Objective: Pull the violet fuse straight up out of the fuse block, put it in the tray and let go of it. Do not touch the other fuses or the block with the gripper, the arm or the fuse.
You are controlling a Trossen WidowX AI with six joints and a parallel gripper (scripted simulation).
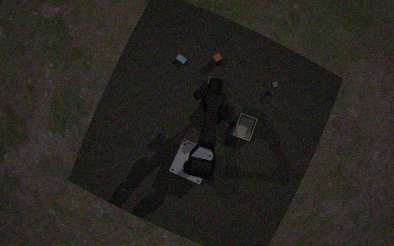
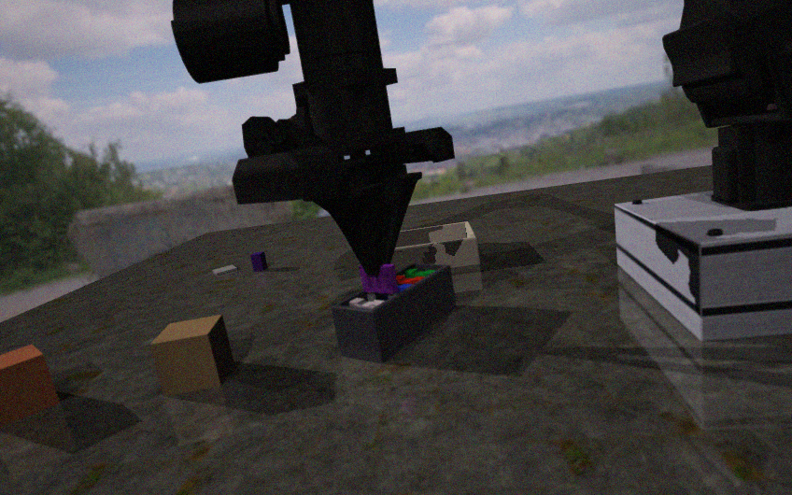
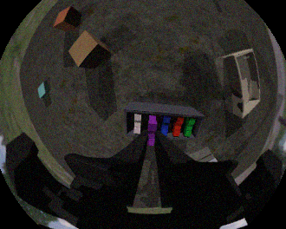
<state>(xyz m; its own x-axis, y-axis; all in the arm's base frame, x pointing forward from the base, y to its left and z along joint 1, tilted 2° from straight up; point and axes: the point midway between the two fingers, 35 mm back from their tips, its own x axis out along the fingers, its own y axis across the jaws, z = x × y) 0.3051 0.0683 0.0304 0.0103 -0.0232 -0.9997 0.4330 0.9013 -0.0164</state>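
Now: the tray 230 mm to the right of my gripper tip and 50 mm below it. Also, from my gripper tip: orange cube (270 mm ahead, 80 mm to the left, 40 mm below); then violet fuse (10 mm below); then tan cube (140 mm ahead, 50 mm to the left, 40 mm below).
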